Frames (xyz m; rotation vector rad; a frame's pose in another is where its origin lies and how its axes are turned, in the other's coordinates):
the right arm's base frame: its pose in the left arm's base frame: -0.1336 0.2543 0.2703 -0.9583 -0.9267 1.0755
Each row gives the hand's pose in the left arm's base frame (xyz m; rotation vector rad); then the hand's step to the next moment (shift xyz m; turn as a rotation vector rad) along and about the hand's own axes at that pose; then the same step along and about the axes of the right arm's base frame.
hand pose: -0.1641 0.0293 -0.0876 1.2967 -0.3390 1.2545
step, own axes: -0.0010 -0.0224 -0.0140 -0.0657 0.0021 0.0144
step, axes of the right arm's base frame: 0.0160 0.0159 -0.0139 -0.0540 0.0400 -0.0032
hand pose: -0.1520 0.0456 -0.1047 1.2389 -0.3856 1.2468
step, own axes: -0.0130 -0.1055 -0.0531 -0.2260 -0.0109 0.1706
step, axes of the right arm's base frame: 0.0582 0.0692 -0.0771 -0.2648 0.0684 -0.0741
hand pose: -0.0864 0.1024 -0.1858 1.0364 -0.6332 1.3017
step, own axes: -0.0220 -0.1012 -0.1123 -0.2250 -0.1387 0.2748
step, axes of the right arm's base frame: 0.0949 0.0861 -0.0831 -0.3143 0.0002 -0.2158
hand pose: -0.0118 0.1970 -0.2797 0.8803 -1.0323 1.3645
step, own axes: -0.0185 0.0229 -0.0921 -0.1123 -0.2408 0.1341
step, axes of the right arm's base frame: 0.0687 0.0668 0.0127 -0.1223 -0.0603 -0.2645
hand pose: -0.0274 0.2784 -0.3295 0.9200 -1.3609 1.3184
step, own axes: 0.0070 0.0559 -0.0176 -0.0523 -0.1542 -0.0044
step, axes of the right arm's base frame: 0.0116 0.0267 0.0513 0.0134 -0.0344 -0.1587
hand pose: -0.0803 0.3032 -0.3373 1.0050 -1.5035 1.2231
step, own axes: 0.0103 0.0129 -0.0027 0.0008 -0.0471 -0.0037
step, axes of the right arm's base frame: 0.0022 -0.0020 0.0165 0.0071 -0.0247 -0.0397
